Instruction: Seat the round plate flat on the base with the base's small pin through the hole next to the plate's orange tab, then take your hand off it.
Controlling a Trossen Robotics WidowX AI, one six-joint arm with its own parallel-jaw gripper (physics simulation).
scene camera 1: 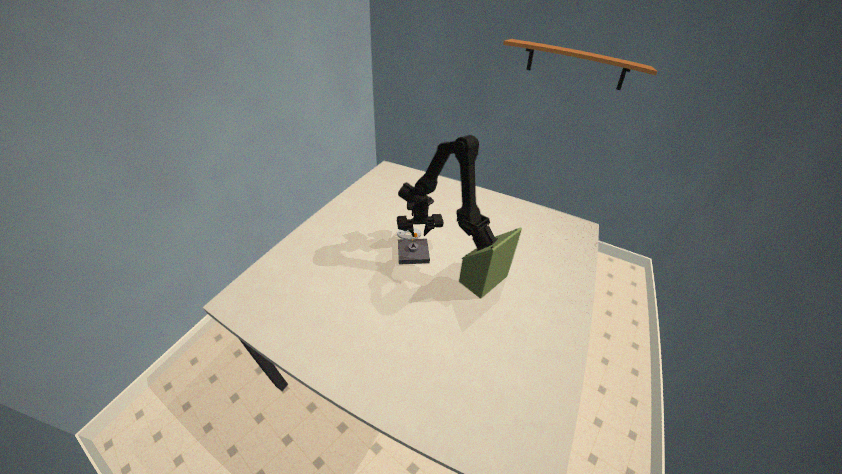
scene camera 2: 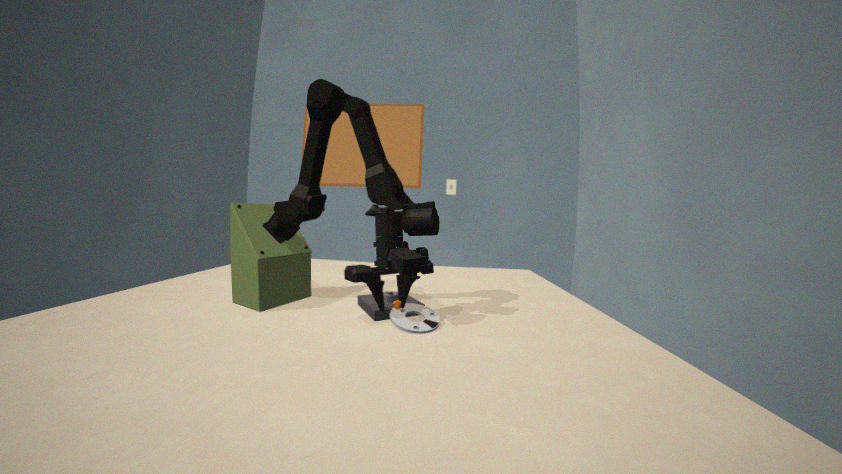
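Pixels of known places: gripper, fingertip midpoint: (scene camera 1: 418,235) (scene camera 2: 392,309); arm's base, link origin: (scene camera 1: 487,244) (scene camera 2: 278,230).
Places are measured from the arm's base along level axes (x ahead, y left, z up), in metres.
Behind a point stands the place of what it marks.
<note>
The round plate (scene camera 1: 403,234) {x 0.357, y -0.137, z -0.158 m} (scene camera 2: 403,321) {x 0.312, y -0.180, z -0.165 m} is light grey with a large centre hole, small holes and a dark wedge mark. It lies off the base, by its edge, and looks slightly tilted; whether its rim touches the base I cannot tell. Its orange tab (scene camera 1: 415,234) {x 0.301, y -0.132, z -0.139 m} (scene camera 2: 397,304) {x 0.301, y -0.141, z -0.142 m} is on the side near the fingers. The dark square base (scene camera 1: 421,255) {x 0.246, y -0.035, z -0.156 m} (scene camera 2: 369,305) {x 0.241, y -0.104, z -0.156 m} lies flat, its round centre feature uncovered in scene camera 1. The small pin is too small to make out. My gripper (scene camera 1: 418,233) {x 0.290, y -0.143, z -0.153 m} (scene camera 2: 392,307) {x 0.290, y -0.143, z -0.153 m} is partly open and empty, pointing down, with its fingertips low beside the tab.
A green slanted block (scene camera 1: 488,267) {x -0.017, y 0.093, z -0.015 m} (scene camera 2: 284,281) {x 0.029, y -0.043, z -0.122 m} stands at the arm's foot. The pale table (scene camera 1: 382,353) {x 0.245, y 0.406, z -0.180 m} (scene camera 2: 294,382) {x 0.147, y -0.380, z -0.180 m} carries everything. An orange rail (scene camera 1: 580,55) and a cork board (scene camera 2: 395,145) are on the walls.
</note>
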